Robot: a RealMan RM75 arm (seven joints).
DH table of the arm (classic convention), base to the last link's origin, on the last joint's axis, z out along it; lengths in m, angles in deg. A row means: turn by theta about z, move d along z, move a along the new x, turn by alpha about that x. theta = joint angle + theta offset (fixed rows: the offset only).
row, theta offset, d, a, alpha
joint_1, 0, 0.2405, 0, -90
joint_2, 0, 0, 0, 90
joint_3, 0, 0.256, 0, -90
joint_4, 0, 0, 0, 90
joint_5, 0, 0.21, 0, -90
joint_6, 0, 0, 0, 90
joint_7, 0, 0.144, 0, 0
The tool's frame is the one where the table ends.
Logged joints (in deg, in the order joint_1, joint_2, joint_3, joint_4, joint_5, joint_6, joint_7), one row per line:
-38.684 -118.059 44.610 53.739 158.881 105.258 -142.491
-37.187 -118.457 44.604 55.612 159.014 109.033 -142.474
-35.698 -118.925 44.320 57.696 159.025 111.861 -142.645
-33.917 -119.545 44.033 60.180 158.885 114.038 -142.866
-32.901 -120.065 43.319 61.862 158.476 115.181 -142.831
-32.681 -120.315 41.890 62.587 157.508 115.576 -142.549
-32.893 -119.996 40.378 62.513 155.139 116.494 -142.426
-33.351 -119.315 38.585 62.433 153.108 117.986 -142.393
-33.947 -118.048 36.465 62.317 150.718 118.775 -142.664
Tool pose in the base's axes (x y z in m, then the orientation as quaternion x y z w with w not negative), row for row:
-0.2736 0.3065 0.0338 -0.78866 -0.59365 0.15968 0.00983
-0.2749 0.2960 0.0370 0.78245 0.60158 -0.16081 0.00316
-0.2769 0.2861 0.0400 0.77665 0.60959 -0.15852 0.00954
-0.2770 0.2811 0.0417 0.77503 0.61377 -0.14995 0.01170
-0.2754 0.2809 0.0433 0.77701 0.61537 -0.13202 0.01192
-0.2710 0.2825 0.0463 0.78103 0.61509 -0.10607 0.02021
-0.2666 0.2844 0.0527 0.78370 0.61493 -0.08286 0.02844
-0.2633 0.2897 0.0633 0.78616 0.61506 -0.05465 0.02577
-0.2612 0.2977 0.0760 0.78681 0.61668 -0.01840 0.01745
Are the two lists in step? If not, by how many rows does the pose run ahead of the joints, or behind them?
The pose runs 1 row ahead of the joints: the pose in row i belongs to the joints in row i + 1.
